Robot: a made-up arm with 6 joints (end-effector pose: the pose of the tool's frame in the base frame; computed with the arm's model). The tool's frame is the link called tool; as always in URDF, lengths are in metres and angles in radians. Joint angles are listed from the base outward.
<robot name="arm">
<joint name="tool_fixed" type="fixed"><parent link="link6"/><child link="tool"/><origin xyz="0 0 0" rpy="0 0 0"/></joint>
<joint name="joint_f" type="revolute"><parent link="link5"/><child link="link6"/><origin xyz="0.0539 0.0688 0" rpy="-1.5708 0 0"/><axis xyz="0 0 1"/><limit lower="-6.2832" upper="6.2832" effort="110" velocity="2.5"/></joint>
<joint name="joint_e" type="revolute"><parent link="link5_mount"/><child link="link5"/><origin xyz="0 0 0" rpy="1.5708 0 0"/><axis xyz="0 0 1"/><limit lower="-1.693" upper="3.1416" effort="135" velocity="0.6"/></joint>
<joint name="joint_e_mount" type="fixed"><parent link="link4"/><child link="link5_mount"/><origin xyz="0 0 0" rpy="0 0 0"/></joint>
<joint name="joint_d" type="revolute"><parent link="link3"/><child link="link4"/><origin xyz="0.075 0.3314 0" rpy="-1.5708 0 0"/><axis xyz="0 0 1"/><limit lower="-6.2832" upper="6.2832" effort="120" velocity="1.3"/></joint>
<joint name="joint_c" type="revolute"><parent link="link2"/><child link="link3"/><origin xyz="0.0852 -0.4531 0" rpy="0 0 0"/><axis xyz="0 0 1"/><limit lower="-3.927" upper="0.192" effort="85" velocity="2"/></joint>
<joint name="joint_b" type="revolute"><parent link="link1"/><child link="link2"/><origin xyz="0 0 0" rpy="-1.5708 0 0"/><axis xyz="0 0 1"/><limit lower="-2.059" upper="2.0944" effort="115" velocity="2.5"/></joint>
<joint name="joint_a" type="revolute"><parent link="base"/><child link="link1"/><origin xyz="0 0 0.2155" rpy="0 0 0"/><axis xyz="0 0 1"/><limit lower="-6.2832" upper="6.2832" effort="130" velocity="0.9"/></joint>
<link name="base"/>
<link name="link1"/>
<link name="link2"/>
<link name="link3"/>
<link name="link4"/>
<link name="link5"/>
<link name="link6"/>
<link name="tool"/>
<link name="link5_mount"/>
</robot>
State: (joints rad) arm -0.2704 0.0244 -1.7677 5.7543 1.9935 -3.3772
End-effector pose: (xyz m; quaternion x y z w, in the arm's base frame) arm 0.4155 -0.1596 0.7286 -0.0933 -0.9562 0.2118 0.1792
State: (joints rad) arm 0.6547 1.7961 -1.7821 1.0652 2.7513 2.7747
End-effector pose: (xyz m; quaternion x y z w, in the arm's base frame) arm 0.3218 0.3309 -0.2576 -0.0102 -0.1904 -0.3709 0.9089
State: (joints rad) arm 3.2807 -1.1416 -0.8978 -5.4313 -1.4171 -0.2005
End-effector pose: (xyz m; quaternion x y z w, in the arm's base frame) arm 0.1659 0.0812 0.7236 -0.4118 0.0743 0.0988 0.9028
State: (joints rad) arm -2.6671 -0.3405 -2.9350 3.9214 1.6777 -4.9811
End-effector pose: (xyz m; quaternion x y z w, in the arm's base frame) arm 0.1968 0.1597 1.0283 -0.7730 0.0499 -0.1486 0.6147
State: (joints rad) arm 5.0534 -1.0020 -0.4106 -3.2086 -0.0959 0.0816
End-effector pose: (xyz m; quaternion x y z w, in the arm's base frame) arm 0.0150 -0.0544 0.4839 0.4627 0.6415 -0.3513 0.5010
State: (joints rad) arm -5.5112 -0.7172 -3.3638 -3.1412 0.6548 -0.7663
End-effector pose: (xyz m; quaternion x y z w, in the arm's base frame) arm -0.4410 -0.4293 0.8003 0.4975 -0.5140 0.0022 0.6988
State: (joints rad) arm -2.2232 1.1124 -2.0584 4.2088 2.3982 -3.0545
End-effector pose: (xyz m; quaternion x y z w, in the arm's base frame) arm -0.5272 -0.5656 0.2486 -0.3831 -0.0739 0.1168 0.9133
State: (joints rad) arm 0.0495 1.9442 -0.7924 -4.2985 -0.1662 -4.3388
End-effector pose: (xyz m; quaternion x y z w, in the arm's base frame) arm 0.0570 -0.0563 -0.2327 -0.2563 -0.7775 0.2902 0.4956
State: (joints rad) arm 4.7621 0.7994 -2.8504 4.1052 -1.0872 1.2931
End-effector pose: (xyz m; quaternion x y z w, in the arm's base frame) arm 0.1029 -0.6479 0.6391 0.7749 0.1272 0.4137 0.4607
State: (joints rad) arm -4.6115 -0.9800 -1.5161 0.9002 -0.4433 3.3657
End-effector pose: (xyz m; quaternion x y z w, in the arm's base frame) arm 0.0816 -0.1975 0.9089 0.1087 0.2173 0.9447 0.2203
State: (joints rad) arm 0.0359 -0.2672 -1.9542 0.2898 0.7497 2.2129
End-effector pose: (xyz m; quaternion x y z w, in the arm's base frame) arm 0.2542 0.0113 0.9825 -0.3293 0.6555 -0.1570 0.6612
